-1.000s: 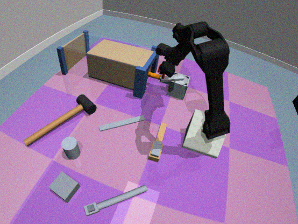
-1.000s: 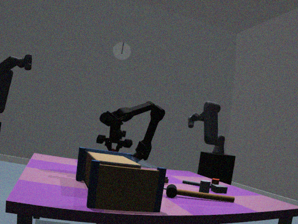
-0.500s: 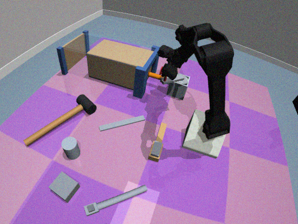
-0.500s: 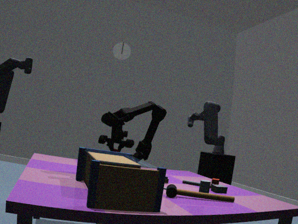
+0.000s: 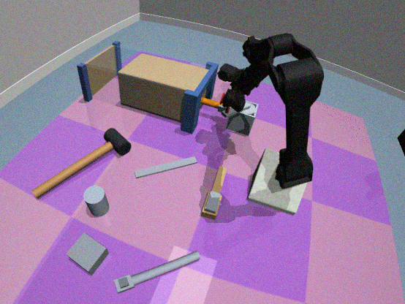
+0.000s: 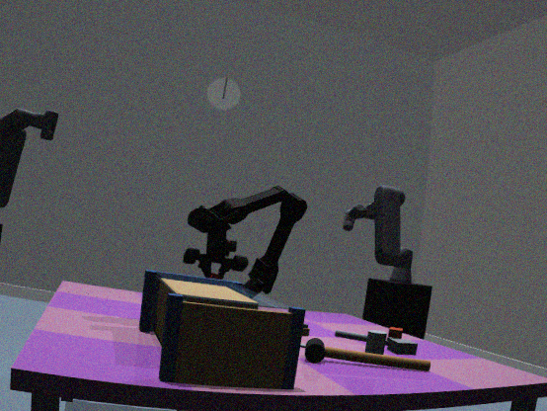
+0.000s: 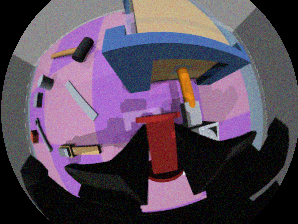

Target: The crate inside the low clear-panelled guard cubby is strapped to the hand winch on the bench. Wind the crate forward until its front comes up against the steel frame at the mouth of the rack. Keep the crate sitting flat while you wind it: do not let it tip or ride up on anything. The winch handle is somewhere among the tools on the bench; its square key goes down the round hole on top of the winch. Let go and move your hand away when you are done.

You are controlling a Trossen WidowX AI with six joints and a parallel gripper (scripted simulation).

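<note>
The red knob is 20 mm behind my gripper tip. From my gripper tip the other things lie so: grey winch (80 mm behind, 90 mm to the right, 100 mm below); then blue frame (90 mm ahead, 80 mm to the right, 30 mm below); then grey crank handle (30 mm behind, 30 mm to the right, 30 mm below).
</note>
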